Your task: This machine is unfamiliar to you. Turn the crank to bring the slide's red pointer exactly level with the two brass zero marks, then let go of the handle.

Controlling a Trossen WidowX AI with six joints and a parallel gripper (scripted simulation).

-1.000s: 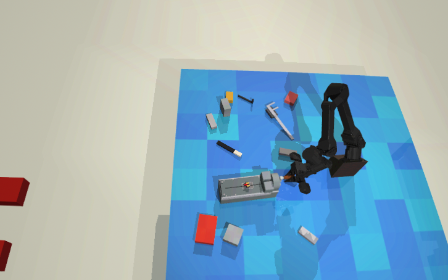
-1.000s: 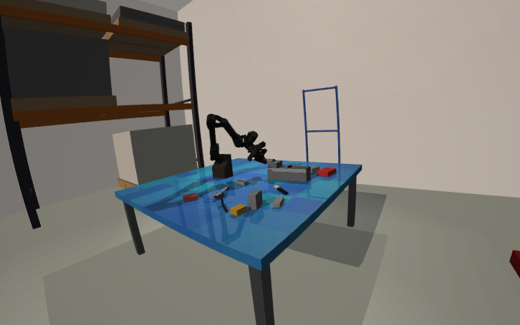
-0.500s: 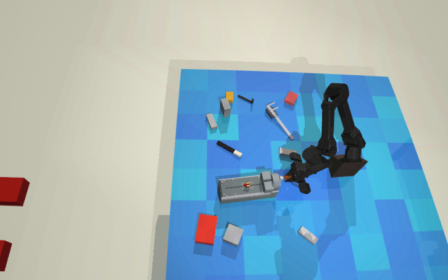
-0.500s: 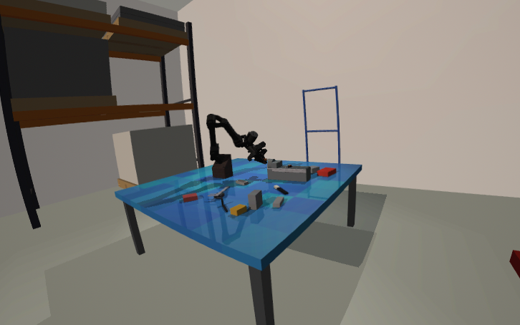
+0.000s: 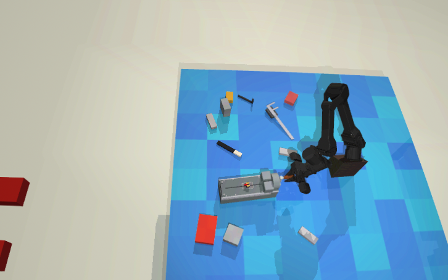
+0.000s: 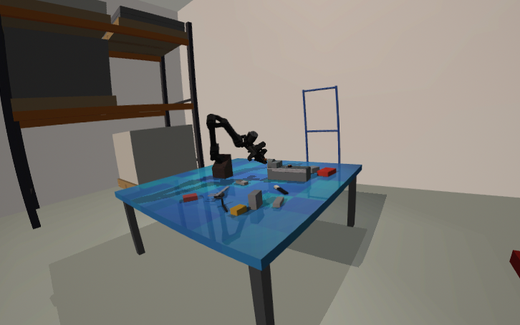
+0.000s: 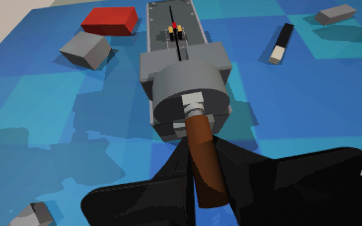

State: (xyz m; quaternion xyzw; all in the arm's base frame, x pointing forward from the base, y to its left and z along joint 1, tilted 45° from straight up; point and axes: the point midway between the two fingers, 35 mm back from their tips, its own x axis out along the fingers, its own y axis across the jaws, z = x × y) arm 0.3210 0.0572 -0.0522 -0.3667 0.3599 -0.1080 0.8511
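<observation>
The brown crank handle lies 20 mm behind my gripper tip and 30 mm above it. The rest, counted from my gripper tip: red block (150 mm behind, 530 mm to the right, 80 mm below); red pointer (170 mm ahead, 10 mm to the left, 10 mm below); black key (90 mm ahead, 520 mm to the right, 80 mm below).
</observation>
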